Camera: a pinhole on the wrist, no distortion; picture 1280 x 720 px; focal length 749.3 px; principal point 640.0 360.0 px. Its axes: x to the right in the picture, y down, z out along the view. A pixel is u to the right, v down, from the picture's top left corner.
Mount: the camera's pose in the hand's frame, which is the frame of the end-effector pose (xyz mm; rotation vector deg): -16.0 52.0 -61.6 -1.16 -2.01 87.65
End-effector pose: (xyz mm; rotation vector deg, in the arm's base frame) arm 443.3 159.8 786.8 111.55 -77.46 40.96
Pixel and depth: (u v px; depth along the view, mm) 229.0 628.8 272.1
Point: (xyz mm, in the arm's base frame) 506.5 102.5 540.4
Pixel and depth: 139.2 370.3 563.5
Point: 769.5 -103.7 358.7
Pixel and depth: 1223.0 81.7 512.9
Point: 115.1 -407.2 709.9
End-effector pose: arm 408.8 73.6 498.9 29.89 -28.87 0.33
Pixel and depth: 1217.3 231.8 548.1
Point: 187.1 232.9 1124.5
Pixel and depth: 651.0 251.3 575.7
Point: 206.1 -134.2 932.1
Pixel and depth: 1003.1 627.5 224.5
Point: 226.1 149.5 650.4
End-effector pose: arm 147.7 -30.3 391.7 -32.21 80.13 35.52
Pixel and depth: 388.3 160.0 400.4
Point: 459.7 144.6 353.0
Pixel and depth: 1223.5 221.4 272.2
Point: 124.0 306.7 379.2
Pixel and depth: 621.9 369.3 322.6
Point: 303.8 177.3 448.0
